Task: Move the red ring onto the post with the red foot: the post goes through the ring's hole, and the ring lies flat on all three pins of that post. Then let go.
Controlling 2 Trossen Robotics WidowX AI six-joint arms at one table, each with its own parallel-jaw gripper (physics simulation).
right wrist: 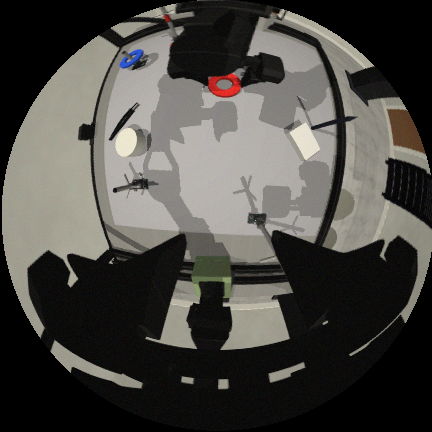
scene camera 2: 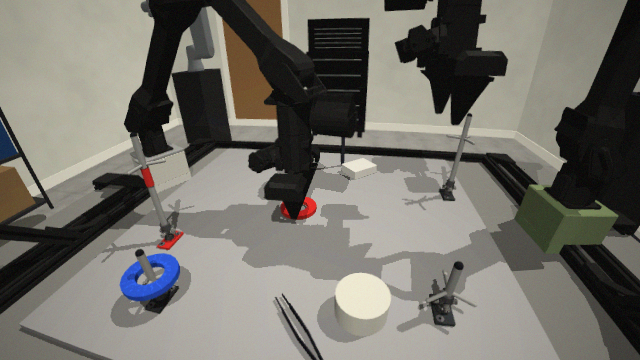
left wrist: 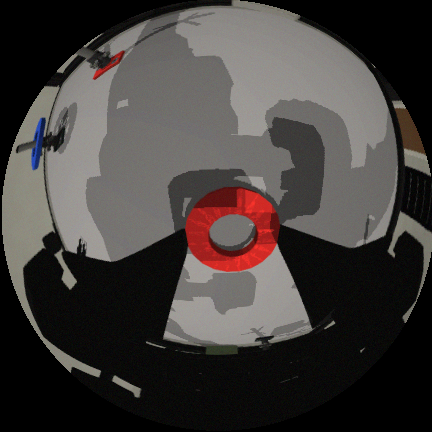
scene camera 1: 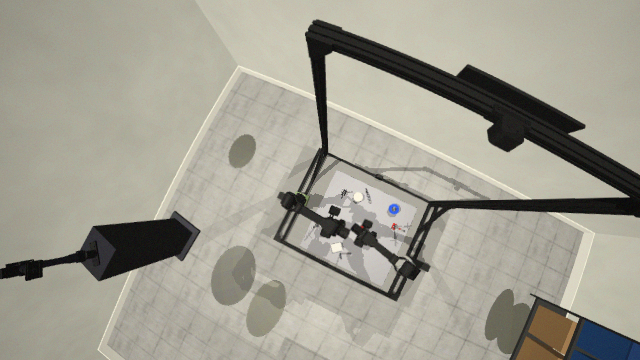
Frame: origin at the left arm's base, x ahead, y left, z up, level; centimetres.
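Seen in the pictures: left gripper, fingertip midpoint: (right wrist: 224,84) (scene camera 2: 298,208) (left wrist: 232,232); right gripper, fingertip midpoint: (right wrist: 229,237) (scene camera 2: 446,118); left arm's base at its link origin: (scene camera 2: 156,150); right arm's base at its link origin: (right wrist: 211,288) (scene camera 2: 571,198).
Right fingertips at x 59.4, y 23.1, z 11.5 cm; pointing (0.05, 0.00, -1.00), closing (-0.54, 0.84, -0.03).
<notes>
Offsets run from my right fingertips to a thing's top centre. "*": to the spot under its first point.
The red ring {dx -21.2, dy -12.6, dz -17.9 cm} (scene camera 2: 312,209) (left wrist: 197,232) (right wrist: 234,91) lies flat, at or very near the table top. My left gripper (scene camera 2: 299,206) (left wrist: 232,232) points down around it; in the left wrist view its fingertips meet opposite outer edges, so it is shut on the ring. The post with the red foot {* dx -32.3, dy -33.5, dz -10.7 cm} (scene camera 2: 156,202) stands upright at the left in scene camera 2, its pins above a red band; its red foot (scene camera 1: 395,227) (scene camera 2: 170,241) (left wrist: 115,63) also shows in the left wrist view. My right gripper (scene camera 2: 447,118) (right wrist: 229,237) is open and empty, high at the right in scene camera 2.
A blue ring {dx -21.7, dy -39.9, dz -13.7 cm} (scene camera 2: 171,269) (right wrist: 138,53) sits on a short post in front of the red foot. A white cylinder {dx +0.0, dy -24.9, dz -15.3 cm} (scene camera 2: 362,305) (right wrist: 127,142), a white block {dx -19.9, dy +8.7, dz -16.8 cm} (scene camera 2: 359,168) (right wrist: 304,141), tweezers {dx -3.9, dy -31.5, dz -17.8 cm} (right wrist: 124,121), a tall grey post {* dx +1.9, dy +10.1, dz -10.4 cm} (scene camera 2: 457,160) and a short post {* dx +8.4, dy -19.8, dz -12.2 cm} (scene camera 2: 454,280) stand or lie around.
</notes>
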